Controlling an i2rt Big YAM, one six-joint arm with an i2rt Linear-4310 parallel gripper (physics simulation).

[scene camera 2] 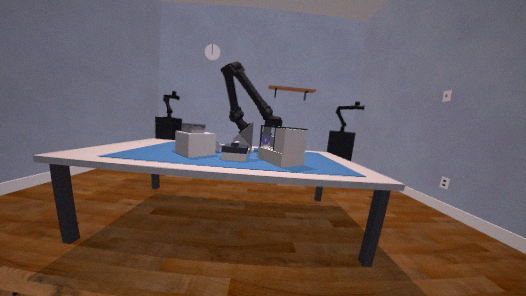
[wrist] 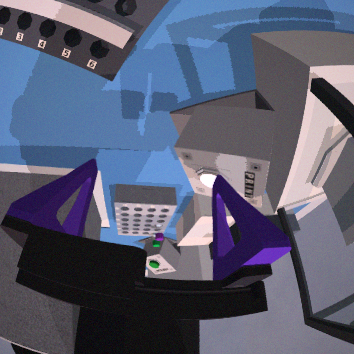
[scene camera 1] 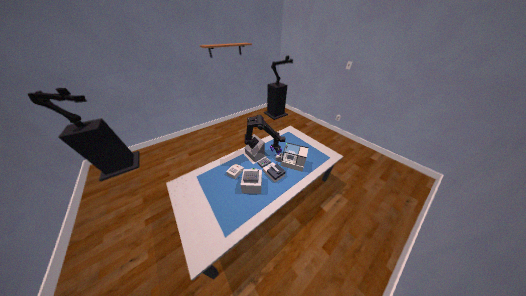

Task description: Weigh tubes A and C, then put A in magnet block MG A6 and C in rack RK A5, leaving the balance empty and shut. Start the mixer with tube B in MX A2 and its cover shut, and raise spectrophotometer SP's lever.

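Frame: origin at the arm's base, x down, y back, z left, level; metres.
Seen in the pictures: gripper, fingertip midpoint: (wrist: 155,171) (scene camera 1: 275,153); arm's base at its link origin: (scene camera 2: 245,128) (wrist: 12,292) (scene camera 1: 253,143).
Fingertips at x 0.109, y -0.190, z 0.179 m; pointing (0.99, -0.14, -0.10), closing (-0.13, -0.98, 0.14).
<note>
Pixels of each thing's top centre, then the offset from my fingertips to it. "spot": a spot on its surface instead.
- balance at its top centre: (scene camera 2: 278,125) (scene camera 1: 292,147) dx -0.161, dy -0.165, dz +0.081 m
- magnet block at its top centre: (wrist: 32,3) dx +0.014, dy +0.090, dz +0.107 m
- purple cap at its top centre: (wrist: 159,239) dx +0.007, dy -0.043, dz -0.178 m
- green cap at its top centre: (wrist: 155,245) dx +0.007, dy -0.045, dz -0.216 m
- mixer at its top centre: (wrist: 184,309) (scene camera 2: 202,124) (scene camera 1: 251,169) dx -0.129, dy -0.156, dz -0.408 m
- dark-topped device at its top centre: (wrist: 242,260) (scene camera 2: 237,141) (scene camera 1: 274,167) dx -0.040, dy -0.191, dz -0.169 m
- grey box marked PRINT at a spot on its surface: (wrist: 225,130) spot: dx +0.014, dy -0.044, dz +0.040 m
- small white box at its top centre: (scene camera 1: 234,168) dx -0.008, dy +0.051, dz -0.501 m
- green button at its top centre: (wrist: 154,267) dx -0.013, dy -0.065, dz -0.342 m
My gripper (scene camera 1: 276,148) (scene camera 2: 266,140) (wrist: 155,171) is open and empty, low beside the balance (scene camera 1: 301,159) (scene camera 2: 291,146) (wrist: 285,90). The balance's door position is unclear. A magnet block (wrist: 120,39) with numbered holes lies at the wrist view's top left, apart from the fingers. The rack (scene camera 1: 264,162) (wrist: 145,210) lies beyond the fingers. A purple cap (wrist: 158,236) and a green cap (wrist: 156,244) show at its far edge; their exact slots are unclear. The mixer (scene camera 1: 251,189) (scene camera 2: 195,144) stands on the mat; its cover state is unclear. The dark-topped device (scene camera 1: 274,171) (scene camera 2: 235,151) stands between mixer and balance.
A grey box marked PRINT (wrist: 225,130), with a bright white button, stands close beside the right finger and the balance. The arm's base (scene camera 1: 254,150) stands at the table's back edge. A small white box (scene camera 1: 234,171) stands left of the rack. A green button (wrist: 153,264) shows between the fingers.
</note>
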